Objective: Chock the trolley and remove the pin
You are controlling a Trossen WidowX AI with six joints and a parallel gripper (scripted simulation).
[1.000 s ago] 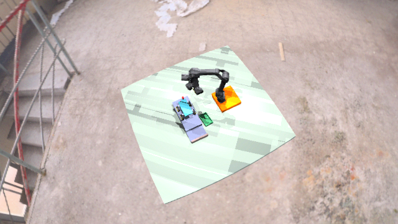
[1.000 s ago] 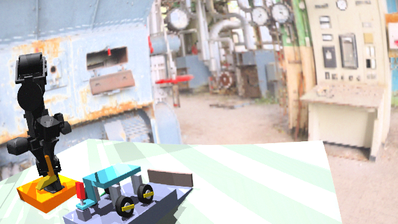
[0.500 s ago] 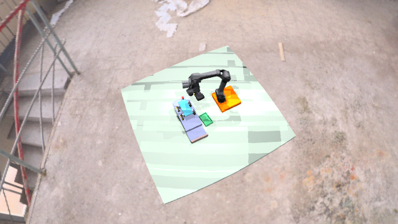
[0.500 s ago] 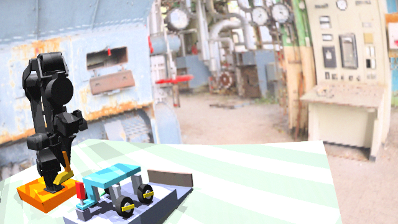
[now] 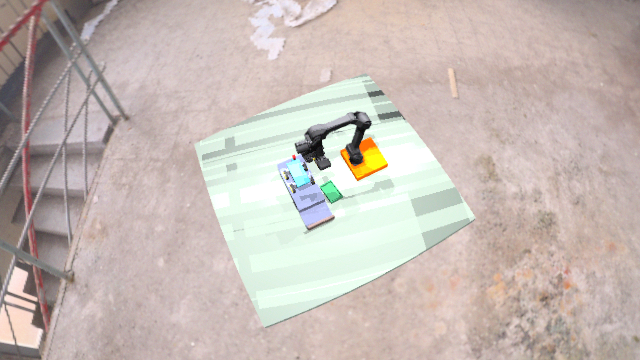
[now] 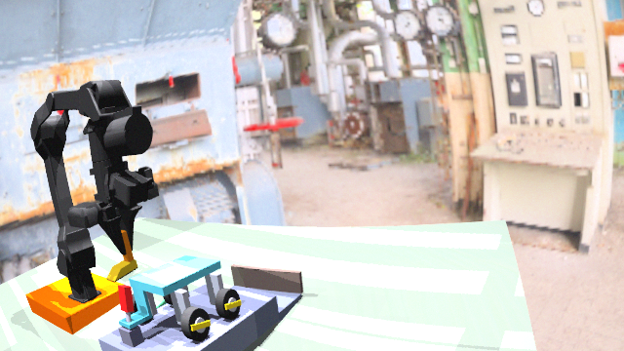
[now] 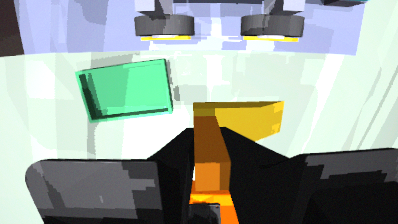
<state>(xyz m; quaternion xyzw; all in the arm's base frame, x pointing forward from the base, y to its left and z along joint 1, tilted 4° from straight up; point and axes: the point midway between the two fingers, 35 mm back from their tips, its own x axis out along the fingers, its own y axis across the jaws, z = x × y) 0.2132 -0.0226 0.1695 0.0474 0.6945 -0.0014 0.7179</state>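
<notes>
The red-headed stop pin is 120 mm to the right of my gripper tip, 90 mm ahead of it and 40 mm below it. The rest, counted from my gripper tip: trolley 120 mm ahead, 50 mm below, 20 mm to the right; then yellow chock 20 mm to the right, 10 mm below; then grey-blue ramp 120 mm below, 120 mm ahead, 20 mm to the right.
</notes>
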